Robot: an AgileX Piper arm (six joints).
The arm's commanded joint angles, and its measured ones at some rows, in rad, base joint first. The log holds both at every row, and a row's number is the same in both.
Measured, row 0: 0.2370, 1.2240, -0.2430, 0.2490, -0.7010, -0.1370
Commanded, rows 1 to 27: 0.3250, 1.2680, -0.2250, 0.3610, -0.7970, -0.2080; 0.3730, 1.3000, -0.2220, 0.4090, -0.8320, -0.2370; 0.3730, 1.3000, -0.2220, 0.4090, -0.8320, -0.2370; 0.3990, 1.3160, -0.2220, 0.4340, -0.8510, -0.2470; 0.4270, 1.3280, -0.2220, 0.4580, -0.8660, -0.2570; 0.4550, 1.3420, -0.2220, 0.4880, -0.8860, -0.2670; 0.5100, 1.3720, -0.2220, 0.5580, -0.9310, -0.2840; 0.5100, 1.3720, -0.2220, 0.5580, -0.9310, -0.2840; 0.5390, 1.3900, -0.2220, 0.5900, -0.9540, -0.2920; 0.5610, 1.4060, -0.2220, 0.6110, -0.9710, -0.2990; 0.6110, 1.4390, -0.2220, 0.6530, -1.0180, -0.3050; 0.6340, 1.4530, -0.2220, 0.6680, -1.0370, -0.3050; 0.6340, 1.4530, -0.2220, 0.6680, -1.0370, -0.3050; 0.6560, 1.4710, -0.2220, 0.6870, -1.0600, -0.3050; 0.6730, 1.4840, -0.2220, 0.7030, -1.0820, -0.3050; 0.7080, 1.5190, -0.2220, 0.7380, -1.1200, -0.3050; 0.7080, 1.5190, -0.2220, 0.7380, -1.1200, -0.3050; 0.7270, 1.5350, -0.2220, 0.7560, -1.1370, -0.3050; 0.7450, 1.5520, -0.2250, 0.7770, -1.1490, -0.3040; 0.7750, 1.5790, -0.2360, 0.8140, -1.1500, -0.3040; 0.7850, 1.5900, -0.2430, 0.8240, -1.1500, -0.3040; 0.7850, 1.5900, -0.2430, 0.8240, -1.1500, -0.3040; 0.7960, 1.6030, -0.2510, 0.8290, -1.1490, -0.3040; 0.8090, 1.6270, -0.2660, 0.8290, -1.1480, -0.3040; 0.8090, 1.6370, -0.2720, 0.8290, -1.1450, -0.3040; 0.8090, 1.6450, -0.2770, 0.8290, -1.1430, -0.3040; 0.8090, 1.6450, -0.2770, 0.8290, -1.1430, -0.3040
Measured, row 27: 0.8010, 1.6280, -0.2580, 0.8240, -1.1320, -0.2890
